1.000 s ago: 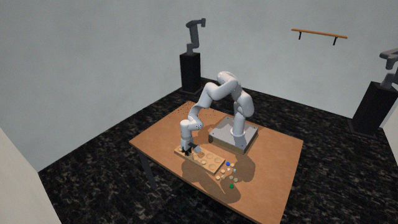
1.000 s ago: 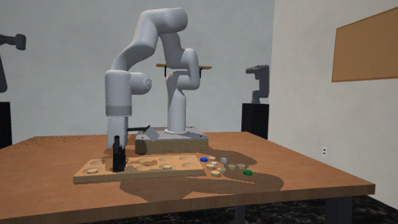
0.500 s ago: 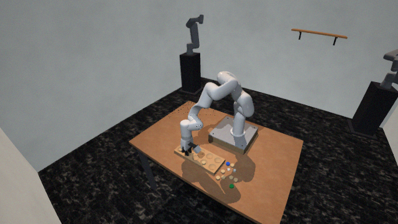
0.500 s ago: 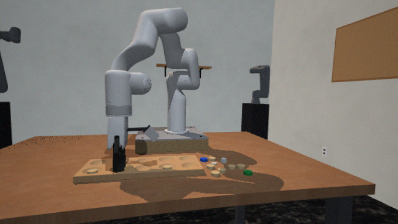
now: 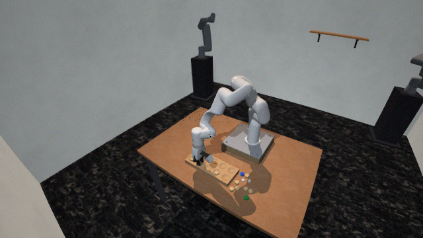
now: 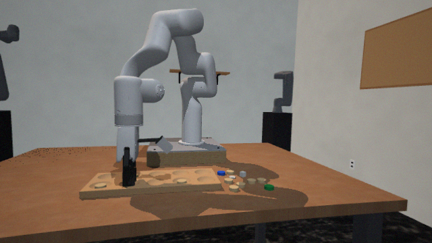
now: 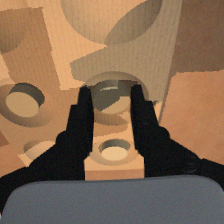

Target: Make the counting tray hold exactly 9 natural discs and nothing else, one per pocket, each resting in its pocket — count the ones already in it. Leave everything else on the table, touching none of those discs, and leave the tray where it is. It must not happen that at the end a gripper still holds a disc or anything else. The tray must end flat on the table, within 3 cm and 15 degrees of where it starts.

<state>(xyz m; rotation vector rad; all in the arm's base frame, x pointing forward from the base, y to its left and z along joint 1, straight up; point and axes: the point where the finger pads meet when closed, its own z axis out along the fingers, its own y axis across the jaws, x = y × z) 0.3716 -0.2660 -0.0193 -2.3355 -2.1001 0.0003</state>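
Right now my hand is 2 cm past the small white disc, 33 cm to the right of it and 4 cm above it. Round my hand: blue disc 6 cm behind, 31 cm to the left, 3 cm below; wooden counting tray 3 cm behind, 8 cm to the left, 3 cm below; cube 2 cm behind, 37 cm to the left, 3 cm below.
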